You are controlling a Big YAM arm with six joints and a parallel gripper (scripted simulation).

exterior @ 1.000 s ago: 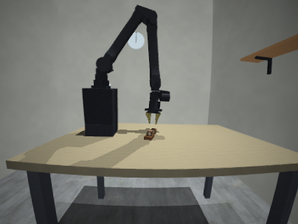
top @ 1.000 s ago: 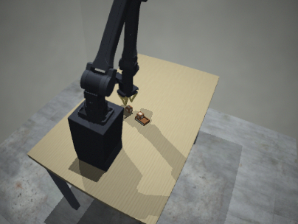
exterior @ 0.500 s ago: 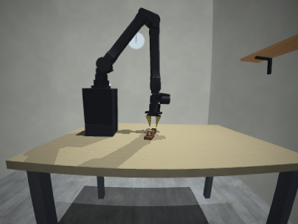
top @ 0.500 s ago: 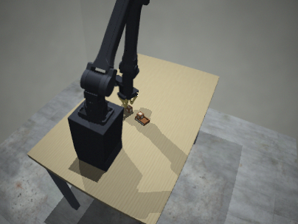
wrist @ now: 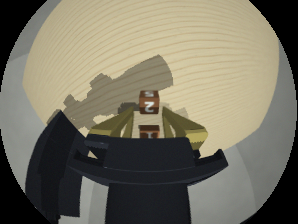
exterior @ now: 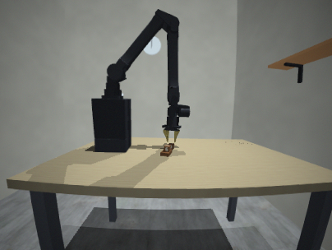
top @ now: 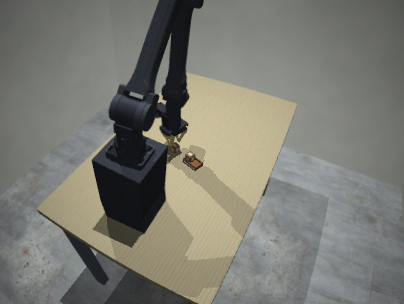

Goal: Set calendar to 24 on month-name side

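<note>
Right now the brown digit cube is 3 cm below my hand. From my hand the other things lie so: brown tray 4 cm behind, 10 cm to the right, 4 cm below.
</note>
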